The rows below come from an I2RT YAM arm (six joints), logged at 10 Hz.
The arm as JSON. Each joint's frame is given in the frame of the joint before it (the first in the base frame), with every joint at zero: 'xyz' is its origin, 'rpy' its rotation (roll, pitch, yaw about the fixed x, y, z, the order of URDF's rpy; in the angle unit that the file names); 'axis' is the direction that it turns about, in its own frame. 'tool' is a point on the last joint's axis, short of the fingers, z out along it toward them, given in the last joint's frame.
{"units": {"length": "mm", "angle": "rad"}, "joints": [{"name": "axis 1", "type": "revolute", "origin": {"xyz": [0.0, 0.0, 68.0], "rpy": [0.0, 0.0, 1.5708]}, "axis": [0.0, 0.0, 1.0]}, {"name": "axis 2", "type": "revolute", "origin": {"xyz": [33.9, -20.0, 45.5], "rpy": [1.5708, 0.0, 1.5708]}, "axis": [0.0, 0.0, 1.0]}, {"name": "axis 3", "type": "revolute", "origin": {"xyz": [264.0, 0.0, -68.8], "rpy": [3.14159, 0.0, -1.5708]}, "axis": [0.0, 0.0, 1.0]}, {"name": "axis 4", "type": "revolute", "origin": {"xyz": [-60.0, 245.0, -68.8], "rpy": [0.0, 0.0, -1.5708]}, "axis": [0.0, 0.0, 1.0]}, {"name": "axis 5", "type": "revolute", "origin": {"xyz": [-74.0, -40.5, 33.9], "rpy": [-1.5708, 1.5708, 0.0]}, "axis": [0.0, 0.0, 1.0]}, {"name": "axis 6", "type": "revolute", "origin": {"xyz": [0.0, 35.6, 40.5], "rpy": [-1.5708, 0.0, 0.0]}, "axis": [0.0, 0.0, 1.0]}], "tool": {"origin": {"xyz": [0.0, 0.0, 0.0], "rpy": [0.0, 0.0, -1.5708]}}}
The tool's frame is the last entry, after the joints.
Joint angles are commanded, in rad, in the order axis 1, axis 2, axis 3, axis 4, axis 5, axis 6. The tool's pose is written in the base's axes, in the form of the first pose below.
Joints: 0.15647 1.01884 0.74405 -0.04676 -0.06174 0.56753
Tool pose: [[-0.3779 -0.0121 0.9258 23.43], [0.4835 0.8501 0.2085 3.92], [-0.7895 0.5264 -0.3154 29.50], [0 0 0 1]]
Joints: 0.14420 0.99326 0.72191 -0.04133 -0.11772 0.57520
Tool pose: [[-0.3932 -0.0469 0.9182 22.90], [0.4888 0.8352 0.2520 3.75], [-0.7788 0.5479 -0.3055 29.32], [0 0 0 1]]
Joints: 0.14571 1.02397 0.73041 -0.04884 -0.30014 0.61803
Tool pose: [[-0.5108 -0.1451 0.8474 23.23], [0.4845 0.7656 0.4232 4.47], [-0.7102 0.6267 -0.3207 28.93], [0 0 0 1]]
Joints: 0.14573 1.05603 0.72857 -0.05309 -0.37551 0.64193
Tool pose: [[-0.5769 -0.1580 0.8014 23.63], [0.4783 0.7299 0.4883 4.79], [-0.6621 0.6650 -0.3455 28.15], [0 0 0 1]]
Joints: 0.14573 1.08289 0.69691 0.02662 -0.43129 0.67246
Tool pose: [[-0.5956 -0.1894 0.7807 24.06], [0.4845 0.6905 0.5371 5.04], [-0.6407 0.6981 -0.3195 27.27], [0 0 0 1]]
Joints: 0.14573 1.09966 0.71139 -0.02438 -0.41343 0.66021
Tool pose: [[-0.6183 -0.1493 0.7716 24.26], [0.4769 0.7092 0.5193 5.01], [-0.6248 0.6891 -0.3672 26.88], [0 0 0 1]]
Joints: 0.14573 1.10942 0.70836 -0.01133 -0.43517 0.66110
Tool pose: [[-0.6285 -0.1621 0.7608 24.40], [0.4705 0.6996 0.5377 5.10], [-0.6194 0.6959 -0.3634 26.69], [0 0 0 1]]
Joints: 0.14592 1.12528 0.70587 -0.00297 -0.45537 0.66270
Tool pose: [[-0.6442 -0.1663 0.7465 24.61], [0.4638 0.6912 0.5542 5.20], [-0.6081 0.7033 -0.3682 26.33], [0 0 0 1]]
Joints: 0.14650 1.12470 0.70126 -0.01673 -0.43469 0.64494
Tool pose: [[-0.6430 -0.1536 0.7503 24.54], [0.4563 0.7100 0.5364 5.14], [-0.6151 0.6872 -0.3865 26.04], [0 0 0 1]]
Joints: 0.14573 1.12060 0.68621 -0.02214 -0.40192 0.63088
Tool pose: [[-0.6359 -0.1312 0.7605 24.38], [0.4553 0.7319 0.5070 4.99], [-0.6231 0.6687 -0.4057 25.54], [0 0 0 1]]
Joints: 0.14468 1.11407 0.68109 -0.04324 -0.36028 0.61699
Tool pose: [[-0.6274 -0.1005 0.7722 24.21], [0.4557 0.7567 0.4688 4.80], [-0.6314 0.6460 -0.4290 25.29], [0 0 0 1]]
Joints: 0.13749 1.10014 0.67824 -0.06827 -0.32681 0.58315
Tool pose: [[-0.6152 -0.0858 0.7837 23.95], [0.4413 0.7862 0.4325 4.47], [-0.6532 0.6120 -0.4459 25.25], [0 0 0 1]]
